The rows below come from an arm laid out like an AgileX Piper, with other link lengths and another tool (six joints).
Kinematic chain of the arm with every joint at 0, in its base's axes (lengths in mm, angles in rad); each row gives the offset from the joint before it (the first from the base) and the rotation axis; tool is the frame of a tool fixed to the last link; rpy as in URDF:
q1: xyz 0 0 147.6 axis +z
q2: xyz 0 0 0 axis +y
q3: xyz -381.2 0 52.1 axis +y
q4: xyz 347 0 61.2 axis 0.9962 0 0.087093
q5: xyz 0 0 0 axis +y
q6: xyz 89.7 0 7.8 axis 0.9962 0 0.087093
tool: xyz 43 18 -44.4 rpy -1.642 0.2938 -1.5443
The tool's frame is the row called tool.
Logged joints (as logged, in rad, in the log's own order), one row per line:
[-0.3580 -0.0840 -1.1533 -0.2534 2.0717 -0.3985]
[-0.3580 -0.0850 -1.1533 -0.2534 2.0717 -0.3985]
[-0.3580 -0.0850 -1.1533 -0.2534 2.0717 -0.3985]
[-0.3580 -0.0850 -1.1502 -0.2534 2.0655 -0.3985]
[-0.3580 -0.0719 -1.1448 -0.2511 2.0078 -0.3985]
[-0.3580 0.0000 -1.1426 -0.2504 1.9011 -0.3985]
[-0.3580 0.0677 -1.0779 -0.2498 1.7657 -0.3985]
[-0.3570 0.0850 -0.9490 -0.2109 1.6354 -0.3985]
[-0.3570 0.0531 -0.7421 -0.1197 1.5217 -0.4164]
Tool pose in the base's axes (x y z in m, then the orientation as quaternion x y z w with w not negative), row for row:
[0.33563 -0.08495 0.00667 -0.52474 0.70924 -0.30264 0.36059]
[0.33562 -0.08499 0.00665 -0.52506 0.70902 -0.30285 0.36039]
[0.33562 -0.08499 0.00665 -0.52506 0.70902 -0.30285 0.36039]
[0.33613 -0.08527 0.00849 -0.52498 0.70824 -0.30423 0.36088]
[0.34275 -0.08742 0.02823 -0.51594 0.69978 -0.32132 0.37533]
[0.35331 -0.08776 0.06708 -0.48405 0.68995 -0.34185 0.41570]
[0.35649 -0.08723 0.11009 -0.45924 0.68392 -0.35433 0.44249]
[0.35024 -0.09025 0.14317 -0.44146 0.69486 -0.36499 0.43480]
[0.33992 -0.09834 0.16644 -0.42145 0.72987 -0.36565 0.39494]
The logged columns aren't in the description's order. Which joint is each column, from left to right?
Columns, left to right: q1, q6, q5, q4, q2, q3.
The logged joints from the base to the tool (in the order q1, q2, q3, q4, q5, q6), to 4 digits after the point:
[-0.3580 2.0717 -0.3985 -0.2534 -1.1533 -0.0840]
[-0.3580 2.0717 -0.3985 -0.2534 -1.1533 -0.0850]
[-0.3580 2.0717 -0.3985 -0.2534 -1.1533 -0.0850]
[-0.3580 2.0655 -0.3985 -0.2534 -1.1502 -0.0850]
[-0.3580 2.0078 -0.3985 -0.2511 -1.1448 -0.0719]
[-0.3580 1.9011 -0.3985 -0.2504 -1.1426 0.0000]
[-0.3580 1.7657 -0.3985 -0.2498 -1.0779 0.0677]
[-0.3570 1.6354 -0.3985 -0.2109 -0.9490 0.0850]
[-0.3570 1.5217 -0.4164 -0.1197 -0.7421 0.0531]

